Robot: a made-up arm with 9 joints. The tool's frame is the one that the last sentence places. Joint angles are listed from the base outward.
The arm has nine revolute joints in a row. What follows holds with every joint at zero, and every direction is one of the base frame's. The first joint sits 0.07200 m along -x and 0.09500 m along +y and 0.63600 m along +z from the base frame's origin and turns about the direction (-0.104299, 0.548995, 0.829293). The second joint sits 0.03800 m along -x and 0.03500 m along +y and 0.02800 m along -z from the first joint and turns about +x. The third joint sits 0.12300 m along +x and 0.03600 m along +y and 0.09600 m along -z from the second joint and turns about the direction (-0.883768, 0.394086, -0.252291). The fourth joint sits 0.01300 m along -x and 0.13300 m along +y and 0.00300 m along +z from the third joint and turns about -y. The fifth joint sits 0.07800 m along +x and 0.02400 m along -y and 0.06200 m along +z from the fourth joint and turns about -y. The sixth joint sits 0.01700 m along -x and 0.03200 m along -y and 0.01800 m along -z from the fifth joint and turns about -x. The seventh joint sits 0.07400 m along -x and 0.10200 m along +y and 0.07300 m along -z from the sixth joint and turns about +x. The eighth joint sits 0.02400 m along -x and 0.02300 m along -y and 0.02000 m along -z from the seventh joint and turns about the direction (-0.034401, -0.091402, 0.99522). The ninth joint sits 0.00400 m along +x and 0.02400 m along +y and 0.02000 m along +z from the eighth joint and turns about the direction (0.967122, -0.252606, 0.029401). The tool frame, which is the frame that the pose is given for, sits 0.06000 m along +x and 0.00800 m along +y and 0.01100 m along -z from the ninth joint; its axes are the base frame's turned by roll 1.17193, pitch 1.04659 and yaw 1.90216 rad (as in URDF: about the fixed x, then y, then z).
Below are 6 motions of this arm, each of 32 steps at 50 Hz.
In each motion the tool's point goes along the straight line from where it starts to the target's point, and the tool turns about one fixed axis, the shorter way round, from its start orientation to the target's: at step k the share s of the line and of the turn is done. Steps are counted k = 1, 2, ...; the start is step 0. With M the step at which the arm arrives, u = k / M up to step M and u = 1 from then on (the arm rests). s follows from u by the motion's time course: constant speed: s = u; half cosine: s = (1 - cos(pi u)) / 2; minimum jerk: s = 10 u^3 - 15 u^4 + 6 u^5.
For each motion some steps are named. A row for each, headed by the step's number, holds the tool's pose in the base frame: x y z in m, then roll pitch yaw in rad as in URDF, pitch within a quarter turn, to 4 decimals.
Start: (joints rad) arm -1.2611 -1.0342 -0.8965 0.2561 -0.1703 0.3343 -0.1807 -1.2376 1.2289
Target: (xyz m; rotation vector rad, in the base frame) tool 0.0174 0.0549 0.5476 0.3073 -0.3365 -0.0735
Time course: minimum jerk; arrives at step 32
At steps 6, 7, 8, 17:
6: 0.0515 0.0552 0.5747 -0.0661 -0.6552 -0.3513
7: 0.0506 0.0552 0.5740 -0.0558 -0.6456 -0.3470
8: 0.0495 0.0552 0.5731 -0.0433 -0.6339 -0.3417
17: 0.0332 0.0550 0.5602 0.1448 -0.4652 -0.2458

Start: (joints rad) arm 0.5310 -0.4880 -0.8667 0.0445 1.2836 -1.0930 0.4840 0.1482 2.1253
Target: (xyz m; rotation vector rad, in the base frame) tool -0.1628 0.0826 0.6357 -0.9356 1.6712 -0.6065
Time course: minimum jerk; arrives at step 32
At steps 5, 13, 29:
5: -0.1251 0.2514 0.5587 -1.4361 0.4247 -1.5802
13: -0.1367 0.1995 0.5824 -1.5816 0.4800 -1.6090
29: -0.1625 0.0838 0.6351 -1.9282 0.5850 -1.7084

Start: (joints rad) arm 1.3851 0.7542 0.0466 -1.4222 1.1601 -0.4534 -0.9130 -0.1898 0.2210
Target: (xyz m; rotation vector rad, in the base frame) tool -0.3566 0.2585 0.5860 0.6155 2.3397 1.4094
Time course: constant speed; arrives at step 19
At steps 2, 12, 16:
2: -0.3545 0.2971 0.6510 1.8051 0.0054 -3.0994
12: -0.3557 0.2744 0.6128 1.9471 0.0236 2.8311
16: -0.3562 0.2653 0.5975 2.0007 0.0446 2.6912

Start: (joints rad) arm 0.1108 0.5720 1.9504 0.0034 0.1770 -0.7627 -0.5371 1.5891 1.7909
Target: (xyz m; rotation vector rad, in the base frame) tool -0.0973 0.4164 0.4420 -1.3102 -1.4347 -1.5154
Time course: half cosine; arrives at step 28
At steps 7, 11, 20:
7: -0.0913 0.3981 0.3930 1.8903 -0.8343 2.2479
11: -0.0926 0.4022 0.4038 1.9140 -0.9238 2.3100
20: -0.0960 0.4124 0.4312 1.9329 -1.1530 2.4978

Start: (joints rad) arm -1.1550 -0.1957 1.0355 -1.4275 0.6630 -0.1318 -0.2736 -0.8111 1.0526
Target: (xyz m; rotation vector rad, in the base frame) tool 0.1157 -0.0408 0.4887 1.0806 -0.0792 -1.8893
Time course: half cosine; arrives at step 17
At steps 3, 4, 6, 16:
3: 0.1419 0.0369 0.4475 0.5387 0.9775 -1.0301
4: 0.1404 0.0323 0.4500 0.5350 0.9601 -1.0845
6: 0.1362 0.0199 0.4565 0.5333 0.9138 -1.2216
16: 0.1159 -0.0401 0.4883 0.6399 0.7046 -1.8076

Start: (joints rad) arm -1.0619 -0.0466 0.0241 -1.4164 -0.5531 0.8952 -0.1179 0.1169 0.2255
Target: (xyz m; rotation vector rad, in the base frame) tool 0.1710 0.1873 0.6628 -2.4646 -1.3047 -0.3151
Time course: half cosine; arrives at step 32
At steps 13, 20, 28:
13: 0.1194 0.1771 0.6397 2.4195 -0.3910 2.1125
20: 0.1463 0.1824 0.6517 2.9113 -0.4991 1.4905
28: 0.1680 0.1867 0.6614 -2.9865 -0.3811 0.9995

